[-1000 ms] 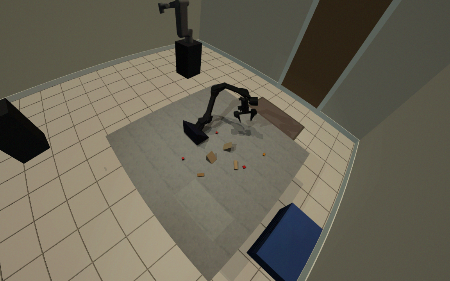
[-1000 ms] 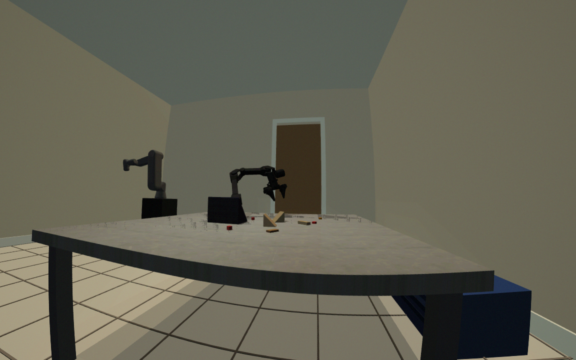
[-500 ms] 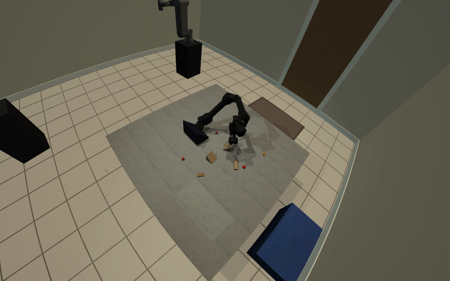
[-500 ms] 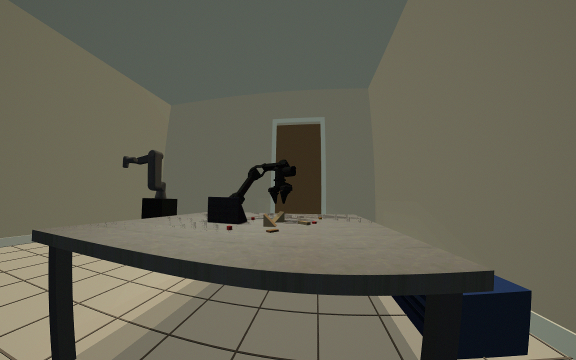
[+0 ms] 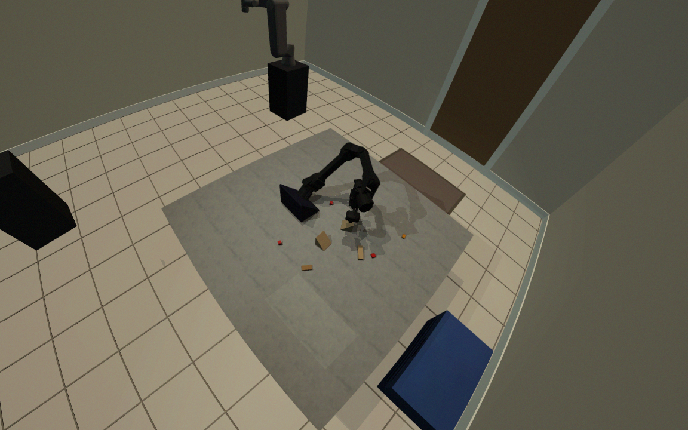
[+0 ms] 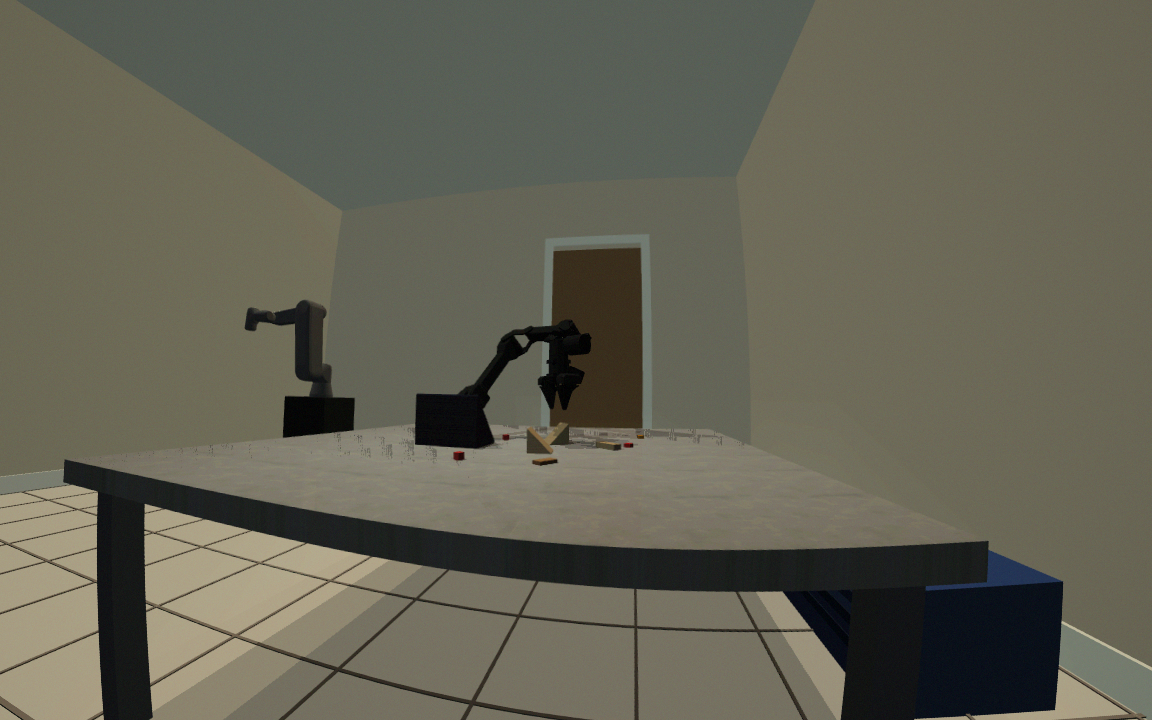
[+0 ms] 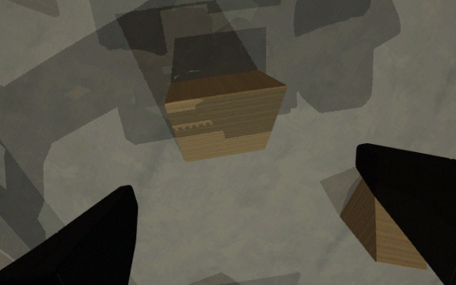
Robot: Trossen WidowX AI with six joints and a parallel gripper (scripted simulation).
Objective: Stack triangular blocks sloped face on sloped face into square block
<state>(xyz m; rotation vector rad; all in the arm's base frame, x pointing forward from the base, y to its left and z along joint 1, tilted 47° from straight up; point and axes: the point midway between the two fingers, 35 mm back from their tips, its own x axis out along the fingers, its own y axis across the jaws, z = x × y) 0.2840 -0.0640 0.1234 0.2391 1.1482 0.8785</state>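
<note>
Right now my gripper tip is 10 mm short of the wooden triangular block and 80 mm above it. Round my gripper tip: orange piece (270 mm ahead, 160 mm to the left, 90 mm below).
</note>
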